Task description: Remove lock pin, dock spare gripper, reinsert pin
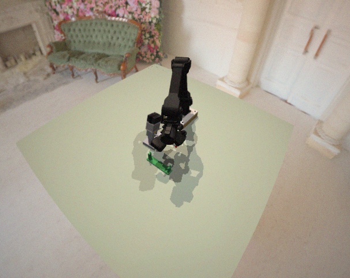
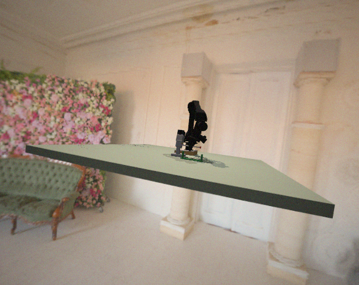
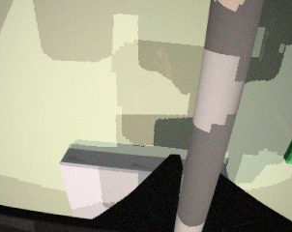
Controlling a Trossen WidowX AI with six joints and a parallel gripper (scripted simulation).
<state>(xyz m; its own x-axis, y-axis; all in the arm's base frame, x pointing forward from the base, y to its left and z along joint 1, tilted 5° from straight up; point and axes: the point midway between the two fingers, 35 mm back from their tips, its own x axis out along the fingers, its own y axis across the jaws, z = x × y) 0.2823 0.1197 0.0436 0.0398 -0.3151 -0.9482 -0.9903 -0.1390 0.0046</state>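
My gripper tip is 80 mm to the left of the grey mount. Also, from my gripper tip: spare gripper: 80 mm to the right, 80 mm above; then green rack: 90 mm ahead, 50 mm to the left, 20 mm below.
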